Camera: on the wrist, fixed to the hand. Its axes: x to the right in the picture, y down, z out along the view.
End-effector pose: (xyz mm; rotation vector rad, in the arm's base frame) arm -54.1 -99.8 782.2 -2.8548 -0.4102 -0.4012
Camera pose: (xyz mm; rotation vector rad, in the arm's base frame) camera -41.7 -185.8 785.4 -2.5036 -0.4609 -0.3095
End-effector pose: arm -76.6 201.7 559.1 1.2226 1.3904 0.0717
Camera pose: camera -46.1 246.5 627.1 1.4997 1.4652 -0.1943
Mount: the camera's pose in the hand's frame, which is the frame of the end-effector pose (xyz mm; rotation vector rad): -8.3 83.6 -22.6 0.3565 0.0094 -0.0224
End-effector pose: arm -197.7 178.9 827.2 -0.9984 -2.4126 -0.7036
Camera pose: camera -126.2 212.2 864.0 -0.8192 -2.4284 -0.2673
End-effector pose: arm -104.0 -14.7 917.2 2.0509 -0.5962 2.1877
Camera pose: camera -151.3 -82.4 890.0 -2.0051 0.1726 -2.2307
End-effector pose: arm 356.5 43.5 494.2 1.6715 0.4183 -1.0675
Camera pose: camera 422.0 34.0 550.7 1.9885 0.2627 -1.2031
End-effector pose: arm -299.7 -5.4 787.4 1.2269 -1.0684 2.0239
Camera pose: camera -370.6 -32.0 744.6 1.3919 -0.7025 2.2658
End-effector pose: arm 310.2 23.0 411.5 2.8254 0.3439 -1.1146
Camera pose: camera 339.2 -56.0 433.4 -2.6689 -0.1645 1.0905
